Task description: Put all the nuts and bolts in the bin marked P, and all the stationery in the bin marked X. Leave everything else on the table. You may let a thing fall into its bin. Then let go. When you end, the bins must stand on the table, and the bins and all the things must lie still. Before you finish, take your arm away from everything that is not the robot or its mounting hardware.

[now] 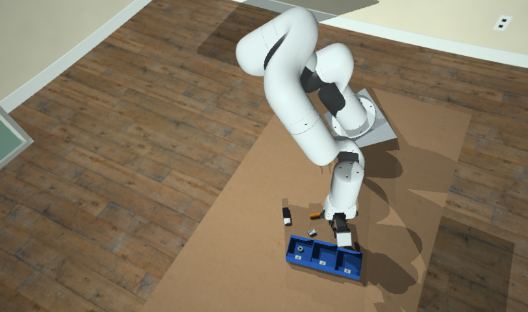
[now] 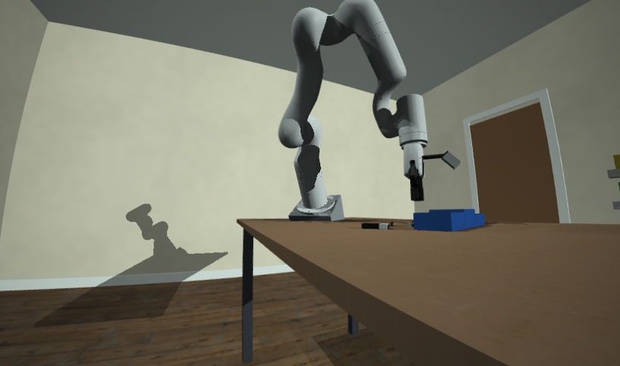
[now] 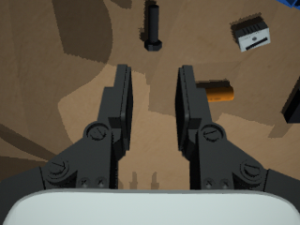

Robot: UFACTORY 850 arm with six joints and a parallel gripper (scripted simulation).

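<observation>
Now: hand 1 cm past the black bolt and 9 cm above it. Also, from my hand: blue bin (11 cm ahead, 7 cm below); then nut (12 cm ahead, 9 cm to the right, 8 cm below); then orange cylinder (3 cm behind, 9 cm to the right, 9 cm below).
</observation>
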